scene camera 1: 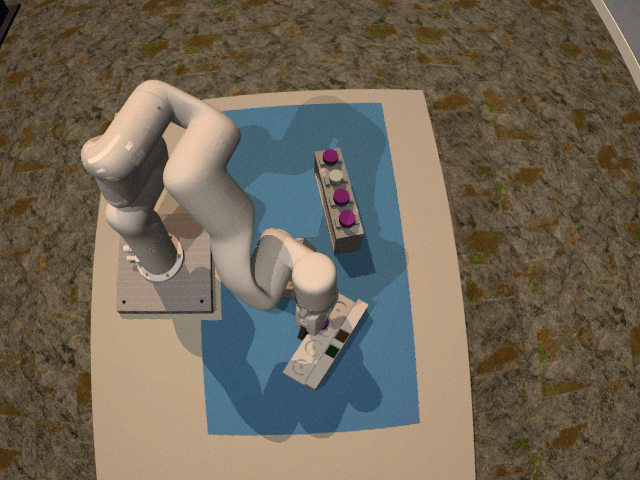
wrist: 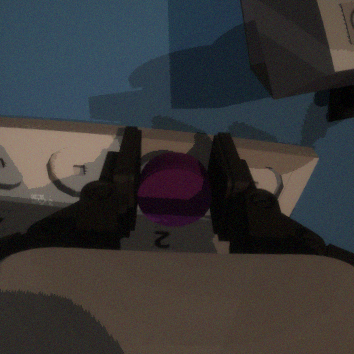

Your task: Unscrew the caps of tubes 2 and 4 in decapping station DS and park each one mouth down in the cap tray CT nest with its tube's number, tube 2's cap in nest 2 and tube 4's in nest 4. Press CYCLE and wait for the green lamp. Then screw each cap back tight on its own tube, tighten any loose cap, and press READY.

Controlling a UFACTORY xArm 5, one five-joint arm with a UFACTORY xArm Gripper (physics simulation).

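Where they show: gripper, between the fingertips: [wrist: 175,154]; arm's base, origin of its link: [scene camera 1: 159,257].
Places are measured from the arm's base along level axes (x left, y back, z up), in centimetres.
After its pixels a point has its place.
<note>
My gripper [scene camera 1: 319,327] @(z 0.1, x -15.0, y -36.7 cm) [wrist: 175,154] @(z 0.1, x -15.0, y -36.7 cm) is shut on a purple cap [scene camera 1: 324,324] @(z 2.4, x -16.3, y -38.4 cm) [wrist: 174,200] @(z 2.3, x -15.5, y -37.6 cm), held over nest 2 of the cap tray [scene camera 1: 311,381] @(z 2.7, x -29.1, y -35.4 cm) [wrist: 37,150] @(z -0.7, x -21.9, y -33.7 cm). The number 2 shows beside the cap in the wrist view; whether the cap touches the nest cannot be told. The decapping station [scene camera 1: 348,242] @(z 4.3, x 1.4, y -44.0 cm) stands at the back right with three purple caps [scene camera 1: 330,156] @(z 10.3, x 19.6, y -40.5 cm) [scene camera 1: 341,196] @(z 10.2, x 9.5, y -42.5 cm) [scene camera 1: 347,218] @(z 10.3, x 4.3, y -43.5 cm) on it. A pale round tube top [scene camera 1: 336,176] @(z 10.1, x 14.6, y -41.6 cm), second from the far end, has no purple cap.
A box-shaped console [scene camera 1: 285,290] @(z 4.4, x -9.2, y -30.4 cm) [wrist: 295,75] @(z 4.4, x -9.7, y -33.1 cm) is mostly hidden under the arm in the scene view and shows partly at the wrist view's upper right. The tray carries a brown patch [scene camera 1: 342,335] @(z 3.6, x -19.1, y -42.0 cm) and a dark green patch [scene camera 1: 332,350] @(z 3.6, x -22.4, y -39.9 cm). The robot base [scene camera 1: 129,299] @(z 0.2, x -10.7, y 7.5 cm) is at the left.
</note>
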